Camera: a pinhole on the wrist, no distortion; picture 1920 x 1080 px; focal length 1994.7 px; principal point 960.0 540.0 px. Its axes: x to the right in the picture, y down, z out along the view. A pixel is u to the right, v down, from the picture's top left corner.
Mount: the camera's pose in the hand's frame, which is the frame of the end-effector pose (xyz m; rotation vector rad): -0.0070 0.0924 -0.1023 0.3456 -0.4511 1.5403
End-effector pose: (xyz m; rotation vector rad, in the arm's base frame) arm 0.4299 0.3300 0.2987 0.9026 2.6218 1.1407
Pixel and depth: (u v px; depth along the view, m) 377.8 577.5 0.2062
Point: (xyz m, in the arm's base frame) 0.4366 0.3147 0.2202
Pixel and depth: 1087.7 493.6 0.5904
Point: 0.5315 0.4932 -0.1213
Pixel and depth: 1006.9 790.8 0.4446
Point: 0.5510 0.3943 0.0078
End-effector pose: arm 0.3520 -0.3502 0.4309 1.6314 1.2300 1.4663
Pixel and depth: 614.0 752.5 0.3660
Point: 0.5007 -0.3340 0.2424
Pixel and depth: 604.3 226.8 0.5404
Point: 0.6087 -0.1673 0.1566
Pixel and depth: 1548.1 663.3 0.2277
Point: 0.4874 -0.3819 0.4277
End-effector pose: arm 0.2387 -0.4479 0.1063 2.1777 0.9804 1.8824
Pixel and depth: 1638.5 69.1 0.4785
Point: 0.6090 -0.2801 0.0756
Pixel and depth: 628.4 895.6 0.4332
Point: 0.3795 -0.2864 -0.1260
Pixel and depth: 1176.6 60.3 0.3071
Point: 0.3996 -0.3403 0.0897
